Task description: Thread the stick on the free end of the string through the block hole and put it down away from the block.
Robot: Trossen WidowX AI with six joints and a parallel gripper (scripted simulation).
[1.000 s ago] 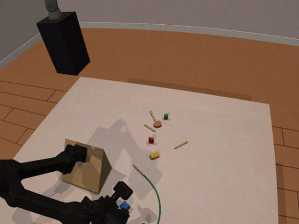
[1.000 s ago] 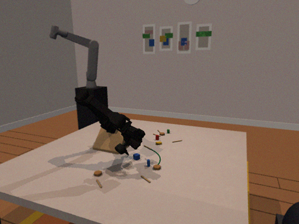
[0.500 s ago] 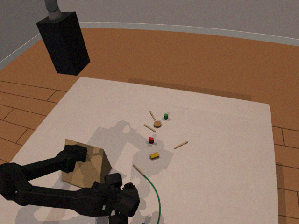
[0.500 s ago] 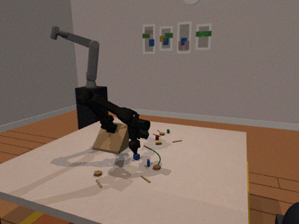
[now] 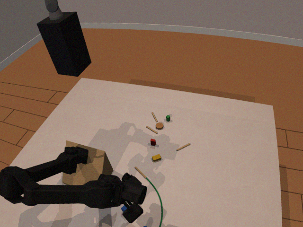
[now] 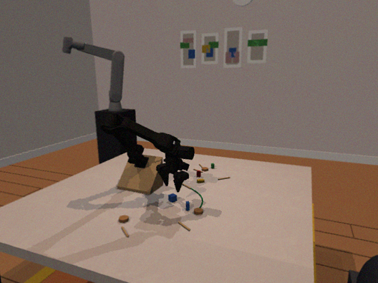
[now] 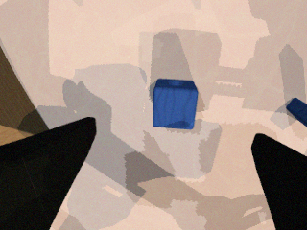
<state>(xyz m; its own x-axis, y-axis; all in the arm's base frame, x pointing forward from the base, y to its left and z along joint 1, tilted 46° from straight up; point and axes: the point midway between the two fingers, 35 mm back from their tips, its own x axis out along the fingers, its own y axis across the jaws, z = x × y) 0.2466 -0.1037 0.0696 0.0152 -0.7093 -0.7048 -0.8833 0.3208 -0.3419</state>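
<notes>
Right now my gripper tip is 5 cm above the blue cube. Also, from my gripper tip: thin wooden stick: 17 cm to the left, 6 cm below; then yellow block: 4 cm ahead, 27 cm to the left, 5 cm below; then round wooden button: 16 cm ahead, 6 cm to the right, 5 cm below.
</notes>
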